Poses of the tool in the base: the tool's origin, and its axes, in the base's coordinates. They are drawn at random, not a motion.
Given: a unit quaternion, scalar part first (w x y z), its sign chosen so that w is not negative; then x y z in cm.
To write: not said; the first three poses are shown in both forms.
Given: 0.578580 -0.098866 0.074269 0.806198 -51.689 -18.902 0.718
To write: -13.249 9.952 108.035 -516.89 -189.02 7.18
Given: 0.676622 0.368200 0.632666 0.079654 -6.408 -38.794 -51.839
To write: 47.424 81.488 10.259 -64.08 -387.94 -518.39
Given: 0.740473 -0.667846 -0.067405 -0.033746 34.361 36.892 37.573
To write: -83.924 -8.470 -4.241 343.61 368.92 375.73
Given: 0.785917 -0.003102 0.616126 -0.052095 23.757 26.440 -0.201
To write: -0.383 76.116 -6.436 237.57 264.40 -2.01
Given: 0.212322 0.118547 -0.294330 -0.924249 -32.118 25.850 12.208
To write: 18.862 -46.831 -147.058 -321.18 258.50 122.08
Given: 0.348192 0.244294 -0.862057 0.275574 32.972 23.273 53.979
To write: 36.288 -128.051 40.934 329.72 232.73 539.79
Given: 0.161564 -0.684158 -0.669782 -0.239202 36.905 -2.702 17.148
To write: -111.896 -109.545 -39.122 369.05 -27.02 171.48
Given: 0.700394 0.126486 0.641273 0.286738 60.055 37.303 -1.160
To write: 16.141 81.833 36.591 600.55 373.03 -11.60
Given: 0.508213 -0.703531 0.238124 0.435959 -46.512 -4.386 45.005
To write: -97.137 32.878 60.193 -465.12 -43.86 450.05
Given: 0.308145 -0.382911 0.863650 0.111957 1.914 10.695 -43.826
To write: -58.002 130.822 16.959 19.14 106.95 -438.26
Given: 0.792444 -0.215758 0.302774 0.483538 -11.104 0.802 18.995
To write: -26.591 37.315 59.592 -111.04 8.02 189.95
